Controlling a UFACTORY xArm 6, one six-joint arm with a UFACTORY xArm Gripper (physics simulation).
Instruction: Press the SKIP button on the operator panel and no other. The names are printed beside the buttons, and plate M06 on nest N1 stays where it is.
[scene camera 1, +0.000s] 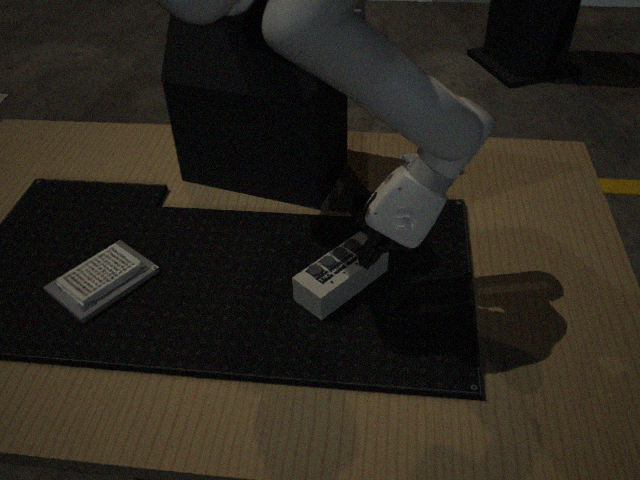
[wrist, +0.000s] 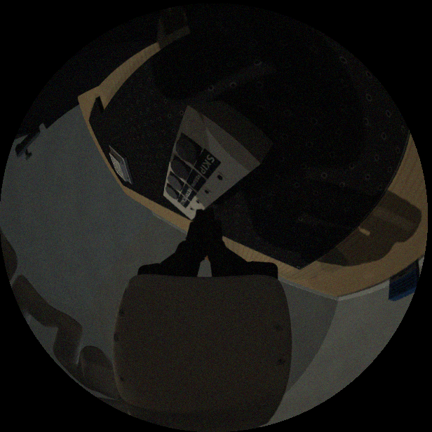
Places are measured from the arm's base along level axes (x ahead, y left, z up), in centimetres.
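Pixels of known places: gripper, between the fingertips: (scene camera 1: 362, 263).
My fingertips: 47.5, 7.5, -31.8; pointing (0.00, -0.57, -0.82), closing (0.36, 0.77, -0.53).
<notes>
Ahead of a thing's pixels: the offset from my fingertips to its top centre, as dx, dy, dz. "spot": to the spot under its first point. Level surfaces: height alone.
The operator panel {-3.4, -2.4, -1.7} (scene camera 1: 343, 293) (wrist: 227, 162) is a pale box with a row of several dark round buttons and printed names. The SKIP name (wrist: 207, 163) reads clearly beside the SKIP button {-7.0, +0.9, -1.7} (scene camera 1: 353, 244) (wrist: 187, 146), at the panel's back right end. The smaller names are hard to read. My gripper (scene camera 1: 366, 262) (wrist: 206, 219) is shut and empty. In the scene view its tips appear by the panel's right long side, near that end, away from the button's top; contact is unclear. Plate M06 {-18.9, -42.0, -4.7} (scene camera 1: 100, 272) (wrist: 118, 165) lies on nest N1 {spot: -10.5, -45.4, -6.1} (scene camera 1: 84, 314) at left.
The black perforated mat {dz -7.3} (scene camera 1: 222, 320) (wrist: 330, 150) lies on the wooden table {dz -8.6} (scene camera 1: 180, 418) and carries the panel and nest. A large black block (scene camera 1: 258, 134) stands behind the mat. My arm reaches over from behind. A dark stand (scene camera 1: 532, 41) is on the floor at the back right.
</notes>
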